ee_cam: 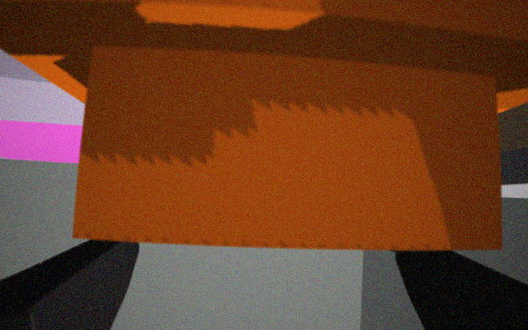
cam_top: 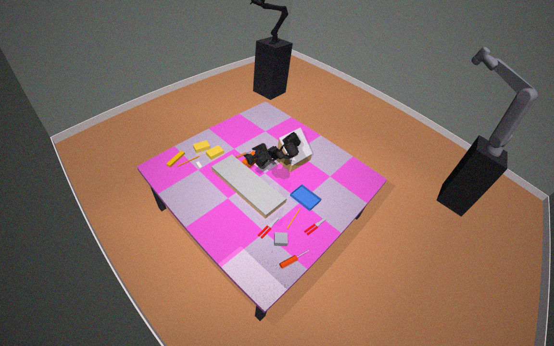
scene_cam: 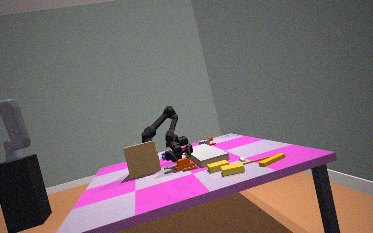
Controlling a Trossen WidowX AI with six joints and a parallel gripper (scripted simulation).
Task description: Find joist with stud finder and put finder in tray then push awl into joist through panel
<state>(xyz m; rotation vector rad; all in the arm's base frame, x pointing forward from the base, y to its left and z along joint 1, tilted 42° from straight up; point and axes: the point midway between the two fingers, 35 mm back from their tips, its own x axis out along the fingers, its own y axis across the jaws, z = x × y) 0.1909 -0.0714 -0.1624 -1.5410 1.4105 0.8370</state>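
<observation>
My gripper tip is 3 cm to the right of the orange stud finder, 2 cm above it and 1 cm short of it. From my gripper tip the other things lie so: square indicator 3 cm to the left, 3 cm ahead; brown-handled awl 5 cm to the right, 5 cm below, 2 cm behind; small white block 29 cm ahead, 19 cm to the right, 6 cm below.
</observation>
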